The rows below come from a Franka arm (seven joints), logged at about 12 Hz.
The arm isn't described. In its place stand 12 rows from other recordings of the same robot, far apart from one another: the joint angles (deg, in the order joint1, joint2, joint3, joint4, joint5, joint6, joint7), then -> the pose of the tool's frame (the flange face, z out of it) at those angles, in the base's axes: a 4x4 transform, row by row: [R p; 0 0 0 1], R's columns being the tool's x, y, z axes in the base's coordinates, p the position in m.
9.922 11.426 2.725 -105.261 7.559 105.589 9.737 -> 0.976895 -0.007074 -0.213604 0.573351; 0.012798 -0.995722 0.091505 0.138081; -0.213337 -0.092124 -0.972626 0.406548; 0 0 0 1
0.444 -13.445 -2.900 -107.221 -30.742 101.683 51.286 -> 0.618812 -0.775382 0.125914 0.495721; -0.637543 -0.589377 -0.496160 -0.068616; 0.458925 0.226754 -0.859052 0.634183; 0 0 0 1
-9.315 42.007 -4.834 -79.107 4.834 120.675 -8.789 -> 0.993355 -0.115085 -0.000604 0.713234; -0.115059 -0.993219 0.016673 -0.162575; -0.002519 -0.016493 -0.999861 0.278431; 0 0 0 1
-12.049 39.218 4.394 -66.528 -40.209 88.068 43.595 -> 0.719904 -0.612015 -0.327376 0.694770; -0.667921 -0.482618 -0.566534 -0.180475; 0.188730 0.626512 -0.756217 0.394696; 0 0 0 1
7.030 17.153 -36.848 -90.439 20.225 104.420 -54.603 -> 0.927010 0.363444 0.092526 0.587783; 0.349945 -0.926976 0.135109 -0.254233; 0.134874 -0.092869 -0.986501 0.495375; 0 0 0 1
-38.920 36.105 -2.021 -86.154 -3.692 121.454 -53.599 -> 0.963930 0.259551 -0.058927 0.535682; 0.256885 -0.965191 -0.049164 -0.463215; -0.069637 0.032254 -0.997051 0.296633; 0 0 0 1
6.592 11.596 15.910 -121.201 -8.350 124.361 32.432 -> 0.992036 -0.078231 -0.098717 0.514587; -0.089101 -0.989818 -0.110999 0.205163; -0.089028 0.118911 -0.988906 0.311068; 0 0 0 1
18.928 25.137 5.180 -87.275 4.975 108.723 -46.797 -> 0.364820 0.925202 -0.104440 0.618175; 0.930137 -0.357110 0.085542 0.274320; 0.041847 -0.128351 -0.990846 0.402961; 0 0 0 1
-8.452 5.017 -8.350 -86.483 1.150 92.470 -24.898 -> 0.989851 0.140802 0.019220 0.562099; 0.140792 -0.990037 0.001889 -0.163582; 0.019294 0.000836 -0.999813 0.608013; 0 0 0 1
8.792 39.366 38.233 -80.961 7.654 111.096 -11.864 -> 0.655942 0.664790 -0.357484 0.544103; 0.753744 -0.551712 0.357048 0.453636; 0.040134 -0.503654 -0.862973 0.365353; 0 0 0 1
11.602 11.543 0.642 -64.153 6.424 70.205 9.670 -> 0.990424 0.072149 -0.117705 0.556998; 0.082377 -0.993015 0.084474 0.134869; -0.110788 -0.093361 -0.989449 0.686819; 0 0 0 1
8.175 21.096 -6.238 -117.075 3.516 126.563 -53.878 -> 0.581478 0.788994 -0.198422 0.572741; 0.805332 -0.592817 0.002794 0.022163; -0.115424 -0.161421 -0.980113 0.245664; 0 0 0 1
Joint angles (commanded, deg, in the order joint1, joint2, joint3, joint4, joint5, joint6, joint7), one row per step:
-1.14 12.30 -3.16 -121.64 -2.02 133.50 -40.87
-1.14 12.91 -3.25 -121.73 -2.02 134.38 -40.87
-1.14 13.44 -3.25 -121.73 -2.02 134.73 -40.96
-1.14 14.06 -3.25 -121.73 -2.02 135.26 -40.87
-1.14 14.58 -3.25 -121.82 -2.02 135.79 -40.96
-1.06 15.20 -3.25 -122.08 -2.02 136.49 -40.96
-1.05 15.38 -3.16 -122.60 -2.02 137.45 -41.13
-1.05 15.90 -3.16 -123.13 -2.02 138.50 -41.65
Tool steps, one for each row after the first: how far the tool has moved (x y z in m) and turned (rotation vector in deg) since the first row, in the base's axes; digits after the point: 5 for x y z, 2 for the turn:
0.00081 -0.00088 -0.00536 -0.04 -0.18 -0.06
0.00118 -0.00088 -0.01009 -0.05 0.01 0.05
0.00179 -0.00090 -0.01545 -0.07 0.09 -0.02
0.00190 -0.00088 -0.02047 -0.07 0.18 0.09
0.00127 -0.00001 -0.02743 -0.08 0.36 0.19
-0.00006 0.00111 -0.03147 -0.06 0.10 0.49
-0.00176 0.00126 -0.03875 -0.05 0.12 1.04

